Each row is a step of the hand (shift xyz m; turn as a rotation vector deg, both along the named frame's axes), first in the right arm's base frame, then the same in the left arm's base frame.
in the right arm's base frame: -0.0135 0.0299 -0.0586 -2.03 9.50 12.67
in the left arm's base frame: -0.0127 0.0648 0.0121 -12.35 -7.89 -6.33
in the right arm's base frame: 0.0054 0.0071 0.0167 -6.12 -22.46 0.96
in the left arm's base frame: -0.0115 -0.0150 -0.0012 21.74 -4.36 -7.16
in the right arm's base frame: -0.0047 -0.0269 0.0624 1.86 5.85 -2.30
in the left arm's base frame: 0.0099 -0.0603 -0.0301 -5.14 2.84 2.91
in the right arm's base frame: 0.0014 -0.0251 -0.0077 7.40 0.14 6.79
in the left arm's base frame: 0.0261 -0.0004 0.0030 -2.34 -8.84 4.15
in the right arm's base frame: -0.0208 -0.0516 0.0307 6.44 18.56 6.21
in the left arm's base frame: 0.0429 -0.0325 -0.0338 -19.88 -3.11 4.45
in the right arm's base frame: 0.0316 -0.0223 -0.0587 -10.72 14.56 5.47
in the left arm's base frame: 0.0350 0.0336 0.0508 -14.84 3.19 -11.24
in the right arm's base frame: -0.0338 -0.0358 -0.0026 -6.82 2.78 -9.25
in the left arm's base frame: 0.0371 0.0061 -0.0319 0.13 11.55 -2.51
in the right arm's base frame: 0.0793 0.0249 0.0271 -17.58 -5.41 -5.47
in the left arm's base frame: -0.0356 -0.0483 0.0636 7.65 10.27 -14.29
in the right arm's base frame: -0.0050 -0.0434 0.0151 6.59 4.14 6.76
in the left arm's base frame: 0.0381 -0.0228 -0.0127 -6.14 -7.45 3.63
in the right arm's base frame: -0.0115 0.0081 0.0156 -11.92 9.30 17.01
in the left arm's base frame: -0.0112 -0.0071 -0.0163 -12.73 -7.91 -17.13
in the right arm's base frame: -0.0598 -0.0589 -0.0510 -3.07 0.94 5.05
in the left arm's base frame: 0.0735 0.0529 -0.0380 -2.05 -3.01 -4.75
